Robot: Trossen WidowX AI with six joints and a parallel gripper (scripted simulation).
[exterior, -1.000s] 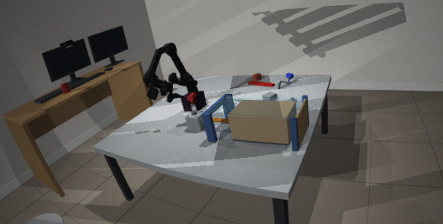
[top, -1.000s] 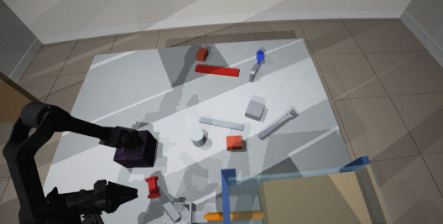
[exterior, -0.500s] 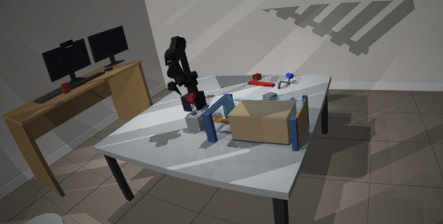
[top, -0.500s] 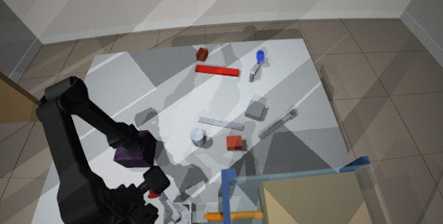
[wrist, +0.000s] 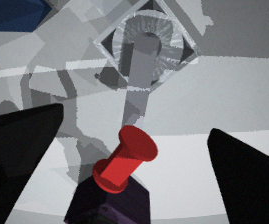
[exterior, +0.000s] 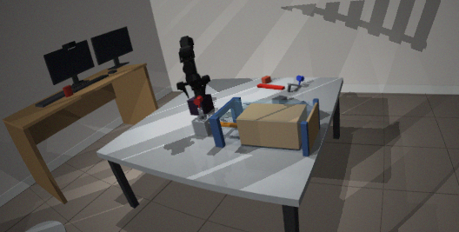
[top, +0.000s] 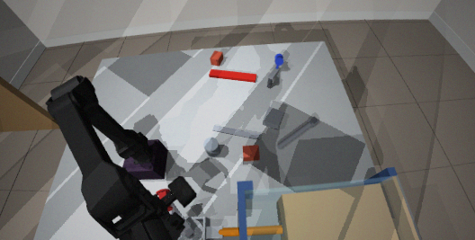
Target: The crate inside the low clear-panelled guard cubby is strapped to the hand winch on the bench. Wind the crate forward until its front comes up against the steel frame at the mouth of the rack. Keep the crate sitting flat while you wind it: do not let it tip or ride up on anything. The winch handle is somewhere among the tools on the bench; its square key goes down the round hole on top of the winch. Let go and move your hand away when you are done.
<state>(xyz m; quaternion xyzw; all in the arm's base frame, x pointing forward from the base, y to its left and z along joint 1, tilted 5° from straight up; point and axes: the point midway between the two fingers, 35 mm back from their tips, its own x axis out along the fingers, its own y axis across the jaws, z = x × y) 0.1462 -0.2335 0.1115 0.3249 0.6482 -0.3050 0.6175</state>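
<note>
My gripper tip is now 10 mm past the red-knobbed handle, 20 mm to the right of it and 90 mm above it. The rest, counted from my gripper tip: grey winch (10 mm ahead, 40 mm to the right, 170 mm below); then red knob (40 mm behind, 50 mm to the left, 60 mm below); then blue steel frame (180 mm ahead, 50 mm to the right, 100 mm below).
</note>
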